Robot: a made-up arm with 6 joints. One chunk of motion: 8 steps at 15 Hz.
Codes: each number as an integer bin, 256 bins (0 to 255) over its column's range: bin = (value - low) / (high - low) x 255, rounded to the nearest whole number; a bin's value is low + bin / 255 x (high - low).
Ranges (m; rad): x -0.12..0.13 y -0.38..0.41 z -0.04..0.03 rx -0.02..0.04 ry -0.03..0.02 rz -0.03..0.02
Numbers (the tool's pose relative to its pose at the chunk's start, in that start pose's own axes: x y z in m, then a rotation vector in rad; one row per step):
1: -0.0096 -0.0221 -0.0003 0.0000 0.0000 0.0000
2: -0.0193 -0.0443 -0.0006 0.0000 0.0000 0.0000
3: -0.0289 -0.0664 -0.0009 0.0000 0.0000 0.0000
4: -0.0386 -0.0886 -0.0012 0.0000 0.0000 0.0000
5: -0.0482 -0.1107 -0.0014 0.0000 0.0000 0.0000
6: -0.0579 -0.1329 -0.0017 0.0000 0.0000 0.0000
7: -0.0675 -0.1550 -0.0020 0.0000 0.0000 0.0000
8: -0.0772 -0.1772 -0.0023 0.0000 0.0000 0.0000
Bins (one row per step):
1: 113 116 145 85 153 153
2: 103 108 144 85 153 153
3: 93 101 142 85 153 153
4: 83 94 141 85 153 153
5: 73 87 141 85 153 153
6: 63 80 140 85 153 153
7: 54 73 138 85 153 153
8: 44 65 137 85 153 153

